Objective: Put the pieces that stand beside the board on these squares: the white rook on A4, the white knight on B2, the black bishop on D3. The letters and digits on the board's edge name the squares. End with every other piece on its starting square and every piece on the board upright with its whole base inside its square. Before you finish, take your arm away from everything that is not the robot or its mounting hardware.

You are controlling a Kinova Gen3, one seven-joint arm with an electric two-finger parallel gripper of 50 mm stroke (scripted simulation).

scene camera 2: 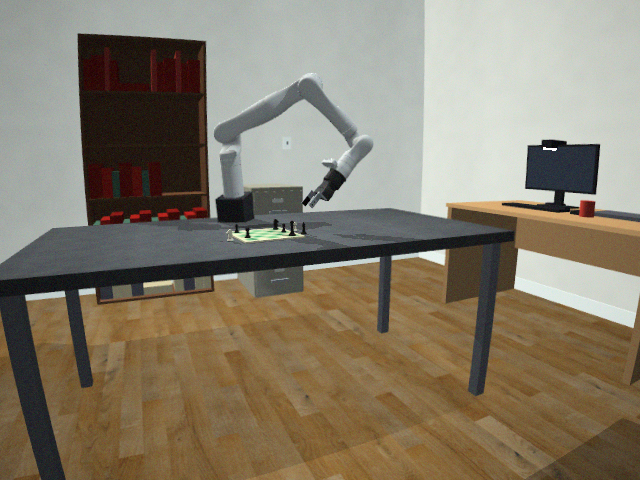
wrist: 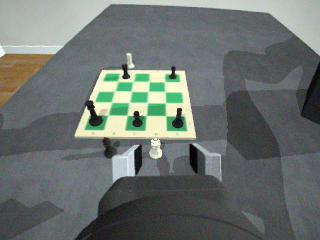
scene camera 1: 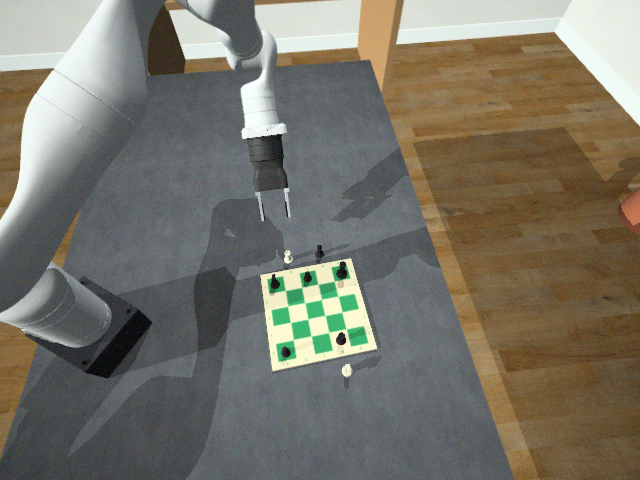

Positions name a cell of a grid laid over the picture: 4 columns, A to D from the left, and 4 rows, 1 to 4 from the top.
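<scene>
My gripper (scene camera 1: B2), also (scene camera 2: B2) and (wrist: C3). Chessboard (scene camera 1: B3), also (wrist: B2).
</scene>
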